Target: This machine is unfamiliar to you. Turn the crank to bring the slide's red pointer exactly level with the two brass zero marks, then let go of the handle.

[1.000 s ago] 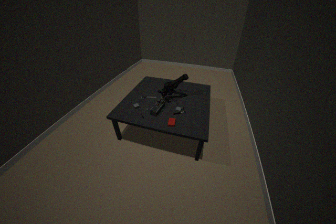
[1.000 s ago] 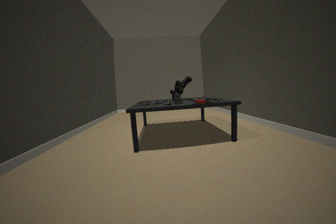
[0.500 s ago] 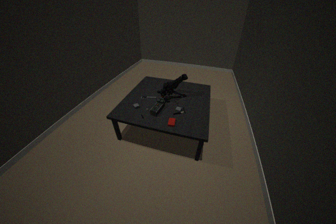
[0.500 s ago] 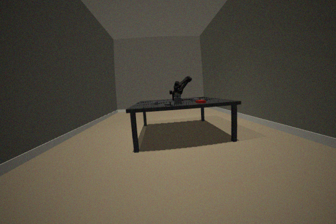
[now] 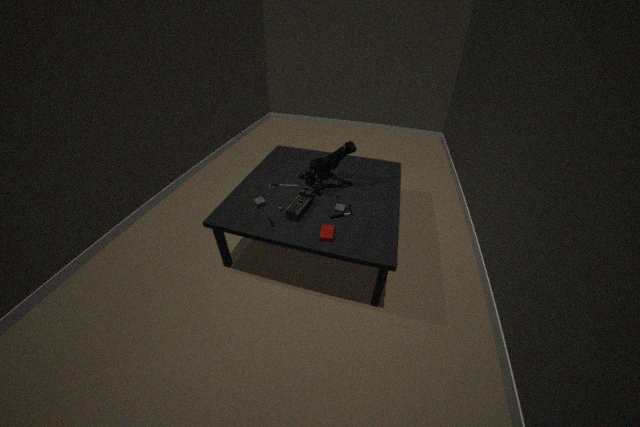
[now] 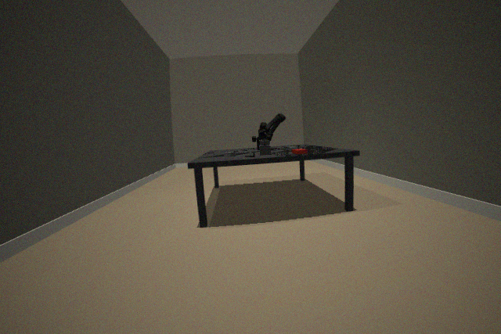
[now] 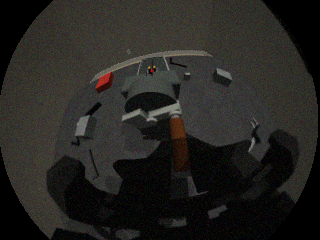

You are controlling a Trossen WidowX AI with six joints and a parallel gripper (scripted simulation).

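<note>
Right now the red pointer is 150 mm ahead of my gripper tip, 10 mm to the right of it and 10 mm above it. The rest, counted from my gripper tip: crank handle (30 mm above, 20 mm behind).
</note>
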